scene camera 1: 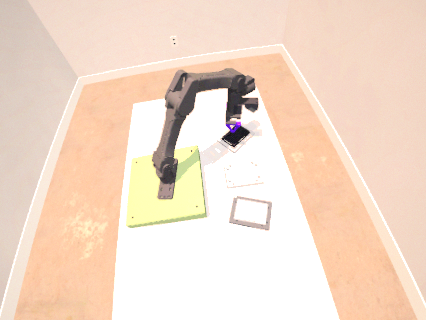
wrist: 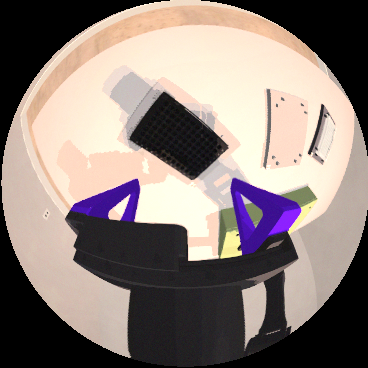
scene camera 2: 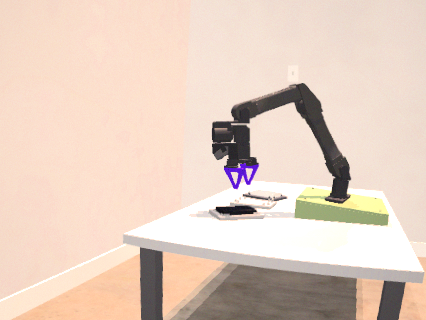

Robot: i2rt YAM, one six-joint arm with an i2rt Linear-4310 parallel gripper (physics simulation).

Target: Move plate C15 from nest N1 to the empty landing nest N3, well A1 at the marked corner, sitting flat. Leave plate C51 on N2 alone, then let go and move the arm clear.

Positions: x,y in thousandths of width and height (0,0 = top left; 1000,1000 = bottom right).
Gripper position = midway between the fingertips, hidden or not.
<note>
My gripper (scene camera 2: 569,586) is open, holding nothing. Also in view: a black perforated plate (wrist: 458,355).
</note>
